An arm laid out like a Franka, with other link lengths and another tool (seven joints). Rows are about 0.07 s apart.
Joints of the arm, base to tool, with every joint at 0 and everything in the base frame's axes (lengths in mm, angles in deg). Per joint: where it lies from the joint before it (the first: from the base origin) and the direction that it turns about. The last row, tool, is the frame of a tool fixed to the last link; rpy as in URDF.
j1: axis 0 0 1 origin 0 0 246.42
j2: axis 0 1 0 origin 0 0 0
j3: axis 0 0 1 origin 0 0 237
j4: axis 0 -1 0 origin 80.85 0 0
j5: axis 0 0 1 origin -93.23 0 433.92
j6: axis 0 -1 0 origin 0 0 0
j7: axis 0 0 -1 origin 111.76 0 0
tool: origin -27 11 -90.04 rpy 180 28.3 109.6
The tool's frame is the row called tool.
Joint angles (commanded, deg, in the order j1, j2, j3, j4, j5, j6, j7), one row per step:
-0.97, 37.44, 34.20, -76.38, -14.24, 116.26, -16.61
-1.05, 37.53, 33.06, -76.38, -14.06, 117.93, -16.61
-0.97, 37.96, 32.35, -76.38, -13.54, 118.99, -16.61
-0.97, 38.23, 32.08, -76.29, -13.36, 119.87, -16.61
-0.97, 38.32, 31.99, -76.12, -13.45, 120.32, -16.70
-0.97, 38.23, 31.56, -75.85, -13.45, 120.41, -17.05
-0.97, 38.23, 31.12, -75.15, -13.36, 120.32, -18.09
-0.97, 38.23, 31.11, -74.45, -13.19, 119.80, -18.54
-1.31, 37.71, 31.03, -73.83, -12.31, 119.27, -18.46
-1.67, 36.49, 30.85, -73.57, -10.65, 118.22, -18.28
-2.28, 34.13, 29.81, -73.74, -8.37, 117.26, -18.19
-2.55, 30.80, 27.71, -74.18, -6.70, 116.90, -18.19
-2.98, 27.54, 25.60, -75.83, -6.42, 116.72, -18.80
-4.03, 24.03, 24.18, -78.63, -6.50, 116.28, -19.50
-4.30, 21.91, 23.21, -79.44, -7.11, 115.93, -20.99
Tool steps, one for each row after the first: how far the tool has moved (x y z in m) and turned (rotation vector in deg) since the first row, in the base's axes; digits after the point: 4 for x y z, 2 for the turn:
0.0074, -0.0101, -0.0022, 0.32, -1.22, -1.22
0.0113, -0.0147, -0.0077, 0.83, -1.42, -1.99
0.0138, -0.0168, -0.0094, 1.29, -1.89, -2.39
0.0154, -0.0178, -0.0085, 1.46, -2.39, -2.45
0.0182, -0.0223, -0.0064, 1.31, -2.86, -2.53
0.0224, -0.0280, -0.0018, 1.23, -3.53, -2.10
0.0241, -0.0297, 0.0035, 1.34, -3.68, -1.89
0.0268, -0.0353, 0.0141, 1.98, -3.83, -2.79
0.0273, -0.0410, 0.0286, 2.84, -3.52, -3.91
0.0294, -0.0562, 0.0504, 3.59, -3.82, -5.86
0.0315, -0.0769, 0.0796, 3.50, -5.74, -8.04
0.0314, -0.0994, 0.0976, 1.84, -7.45, -9.27
0.0278, -0.1222, 0.1089, -0.30, -8.23, -10.21
0.0255, -0.1351, 0.1236, -1.95, -9.77, -9.57

